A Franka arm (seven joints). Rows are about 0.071 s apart.
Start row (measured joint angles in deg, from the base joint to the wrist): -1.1, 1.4, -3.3, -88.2, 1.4, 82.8, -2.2
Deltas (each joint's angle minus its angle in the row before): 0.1, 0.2, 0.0, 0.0, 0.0, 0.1, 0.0; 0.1, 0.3, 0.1, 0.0, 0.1, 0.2, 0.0; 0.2, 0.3, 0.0, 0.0, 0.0, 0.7, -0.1; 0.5, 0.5, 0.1, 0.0, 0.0, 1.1, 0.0; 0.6, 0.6, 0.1, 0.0, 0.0, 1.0, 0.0; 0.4, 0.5, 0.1, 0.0, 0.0, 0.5, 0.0; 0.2, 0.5, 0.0, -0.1, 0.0, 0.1, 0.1; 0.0, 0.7, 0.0, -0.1, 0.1, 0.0, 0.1; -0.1, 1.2, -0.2, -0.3, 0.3, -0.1, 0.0; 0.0, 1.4, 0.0, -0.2, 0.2, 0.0, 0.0; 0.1, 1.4, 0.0, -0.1, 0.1, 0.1, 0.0; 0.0, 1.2, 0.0, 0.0, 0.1, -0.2, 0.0
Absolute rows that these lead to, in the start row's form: -1.0, 1.6, -3.3, -88.2, 1.4, 82.9, -2.2; -0.9, 1.9, -3.2, -88.2, 1.5, 83.1, -2.2; -0.7, 2.2, -3.2, -88.2, 1.5, 83.8, -2.3; -0.2, 2.7, -3.1, -88.2, 1.5, 84.9, -2.3; 0.4, 3.3, -3.0, -88.2, 1.5, 85.9, -2.3; 0.8, 3.8, -2.9, -88.2, 1.5, 86.4, -2.3; 1.0, 4.3, -2.9, -88.3, 1.5, 86.5, -2.2; 1.0, 5.0, -2.9, -88.4, 1.6, 86.5, -2.1; 0.9, 6.2, -3.1, -88.7, 1.9, 86.4, -2.1; 0.9, 7.6, -3.1, -88.9, 2.1, 86.4, -2.1; 1.0, 9.0, -3.1, -89.0, 2.2, 86.5, -2.1; 1.0, 10.2, -3.1, -89.0, 2.3, 86.3, -2.1
